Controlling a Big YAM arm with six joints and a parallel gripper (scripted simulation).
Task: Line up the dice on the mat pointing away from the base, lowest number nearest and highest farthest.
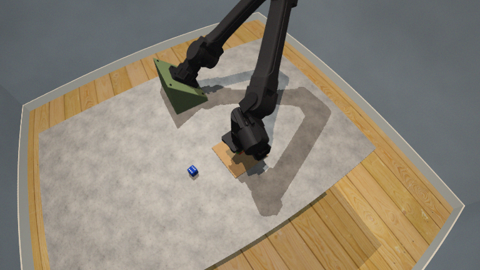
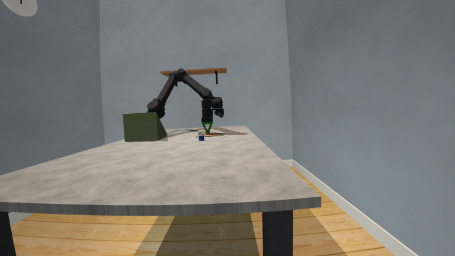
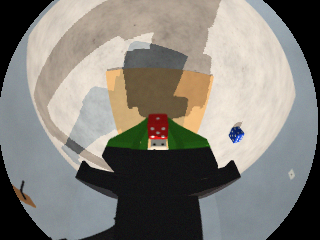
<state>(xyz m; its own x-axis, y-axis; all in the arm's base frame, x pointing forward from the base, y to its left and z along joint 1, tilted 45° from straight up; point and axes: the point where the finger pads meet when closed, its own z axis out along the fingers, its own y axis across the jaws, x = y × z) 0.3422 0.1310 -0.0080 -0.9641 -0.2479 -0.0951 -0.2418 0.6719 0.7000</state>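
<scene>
The red die lies right at my hand. From my hand the other things lie so: tan mat: 2 cm below; then white die: 5 cm behind, 1 cm to the right; then blue die: 1 cm ahead, 17 cm to the right, 1 cm below.
</scene>
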